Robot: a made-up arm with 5 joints.
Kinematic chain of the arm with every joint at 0, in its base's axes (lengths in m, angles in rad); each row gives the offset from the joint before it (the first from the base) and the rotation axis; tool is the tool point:
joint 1: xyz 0 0 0.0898 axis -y
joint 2: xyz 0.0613 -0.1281 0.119 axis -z
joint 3: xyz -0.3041 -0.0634 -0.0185 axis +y
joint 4: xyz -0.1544 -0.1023 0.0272 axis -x
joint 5: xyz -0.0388 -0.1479 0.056 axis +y
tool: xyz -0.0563 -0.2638 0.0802
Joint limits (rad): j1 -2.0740..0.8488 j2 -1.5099..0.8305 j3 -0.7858..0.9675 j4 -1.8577..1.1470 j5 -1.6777..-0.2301
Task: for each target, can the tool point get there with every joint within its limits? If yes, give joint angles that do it. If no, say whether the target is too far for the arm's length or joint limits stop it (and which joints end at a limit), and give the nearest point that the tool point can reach.
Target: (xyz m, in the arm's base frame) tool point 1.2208 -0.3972 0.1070
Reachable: no: too far | nearest point 0.7423 -0.4268 0.1003 | short by 0.480 m
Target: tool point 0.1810 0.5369 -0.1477
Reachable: no: joint limits stop it (at a limit: joint 1, joint 2, joint 4, joint 5) | nearest point -0.0233 0.2567 -0.3505 | short by 0.402 m
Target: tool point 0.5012 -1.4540 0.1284
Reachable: no: too far | nearest point 0.3435 -0.9648 0.1163 | short by 0.514 m
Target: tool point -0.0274 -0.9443 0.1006
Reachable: yes | joints -0.9841 -1.0097 0.6018 -1.2517 -0.8084
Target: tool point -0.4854 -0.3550 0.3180
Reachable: yes | joints -1.0679 0.4629 -0.6526 -1.1438 -0.5315
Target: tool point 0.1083 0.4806 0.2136
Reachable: no: joint limits stop it (at a limit: joint 1, joint 2, joint 4, joint 5) | nearest point 0.2300 0.3948 0.5020 | short by 0.325 m
